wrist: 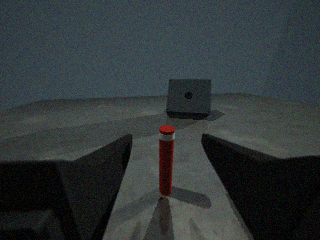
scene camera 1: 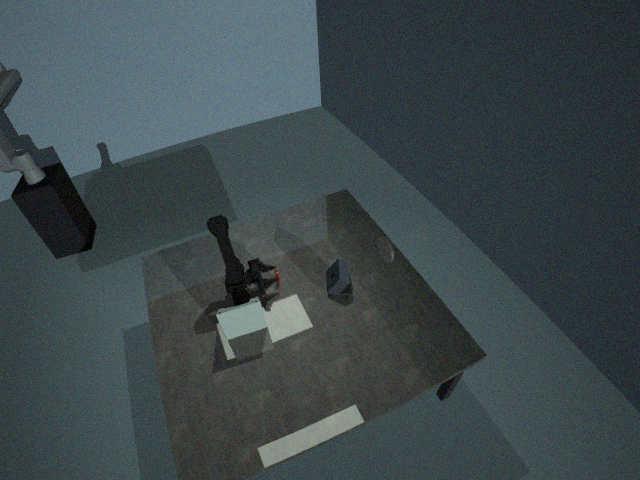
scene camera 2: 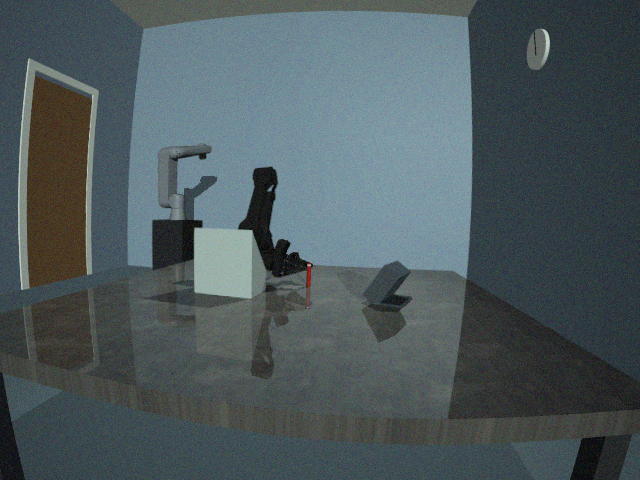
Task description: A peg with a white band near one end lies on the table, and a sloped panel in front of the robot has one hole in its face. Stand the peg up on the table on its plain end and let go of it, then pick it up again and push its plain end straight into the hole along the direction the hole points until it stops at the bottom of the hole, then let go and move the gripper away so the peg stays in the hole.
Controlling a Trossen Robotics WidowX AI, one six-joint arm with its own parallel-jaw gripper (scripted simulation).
Labels:
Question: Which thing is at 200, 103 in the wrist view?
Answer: A sloped panel.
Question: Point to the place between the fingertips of the gripper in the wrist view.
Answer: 167, 138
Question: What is the gripper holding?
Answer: Nothing.

